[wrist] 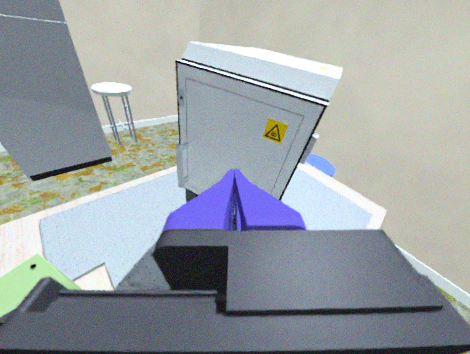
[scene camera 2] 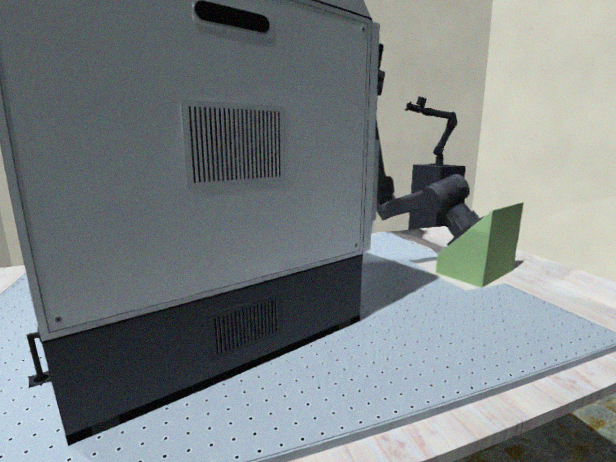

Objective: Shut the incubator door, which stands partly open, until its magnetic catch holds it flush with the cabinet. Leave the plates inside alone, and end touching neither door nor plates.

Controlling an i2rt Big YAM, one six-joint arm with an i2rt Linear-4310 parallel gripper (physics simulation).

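Frame: origin at the arm's base, x ahead, y left, z up, level; centimetres.
Where they show: gripper, fingertip midpoint: (wrist: 234, 176); arm's base at its link origin: (scene camera 2: 471, 234).
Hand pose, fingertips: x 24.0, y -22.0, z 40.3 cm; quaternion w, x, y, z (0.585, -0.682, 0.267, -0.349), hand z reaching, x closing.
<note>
Each offset is from my fingertips to the top centre of the thing. "pt": to the spot under its first point. Level surfaces: height alone.
The incubator @[dy +19.0, dx +45.4, dz +5.5 cm] (scene camera 2: 125, 225) (wrist: 275, 65) stands on the perforated board, side-on in scene camera 2. Its door (wrist: 225, 125) (scene camera 2: 374, 125) faces my gripper in the wrist view and lies against the cabinet, with no gap that I can make out. A yellow warning sign @[pt dy +6.2, dx +22.6, dz -5.1 cm] (wrist: 275, 131) is on the door and a pale handle @[pt dy +27.0, dx +16.0, dz -22.7 cm] (wrist: 182, 165) is at its left edge. The plates do not show behind the door. My gripper (wrist: 234, 176) is shut and empty, with its blue-violet fingertips together, well back from the door and not touching it. In scene camera 2 the fingers are hidden behind the cabinet.
A green wedge (scene camera 2: 462, 255) (wrist: 30, 285) carries my arm (scene camera 2: 440, 195). The perforated board @[dz -49.5 cm] (scene camera 2: 450, 330) (wrist: 100, 220) lies on the table @[dz -50.8 cm] (scene camera 2: 575, 385). A white stool (wrist: 111, 89), a tall grey cabinet (wrist: 45, 90) and a blue round top (wrist: 321, 164) stand beyond. Another arm (scene camera 2: 442, 114) stands behind.
</note>
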